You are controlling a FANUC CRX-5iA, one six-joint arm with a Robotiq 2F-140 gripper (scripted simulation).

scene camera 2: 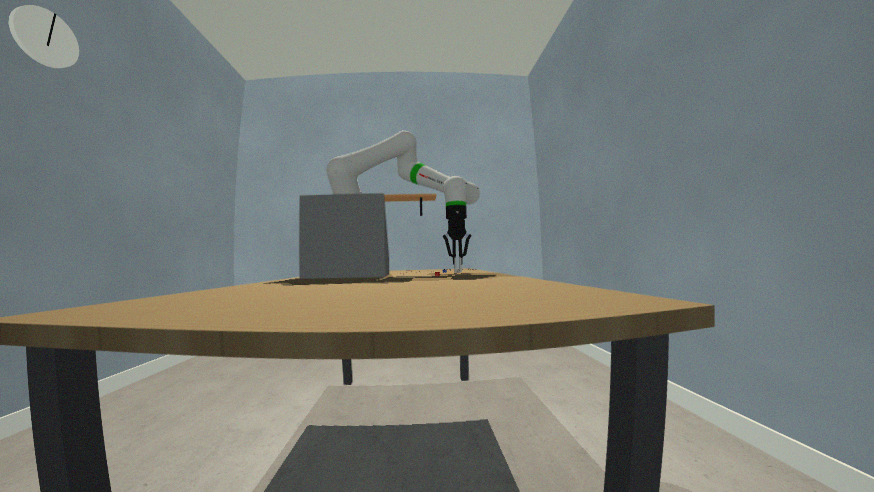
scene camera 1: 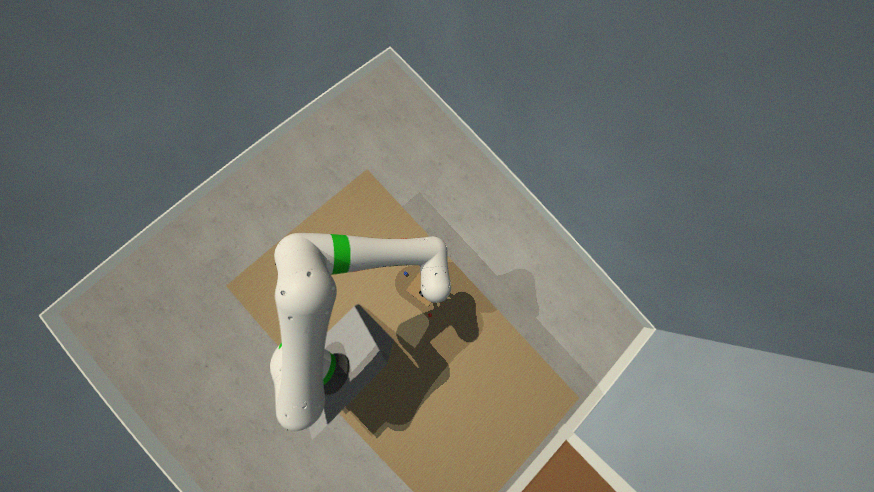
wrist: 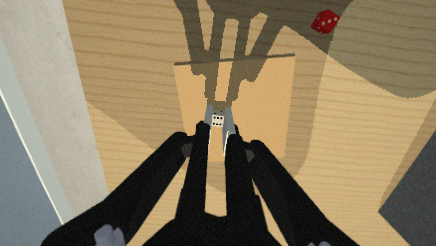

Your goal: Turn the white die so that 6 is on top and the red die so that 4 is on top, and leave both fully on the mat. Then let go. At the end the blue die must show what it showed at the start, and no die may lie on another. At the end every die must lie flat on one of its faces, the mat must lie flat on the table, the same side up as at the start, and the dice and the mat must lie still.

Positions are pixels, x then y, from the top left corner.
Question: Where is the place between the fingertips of my gripper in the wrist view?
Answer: At 217, 116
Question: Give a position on a light tan mat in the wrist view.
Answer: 258, 91
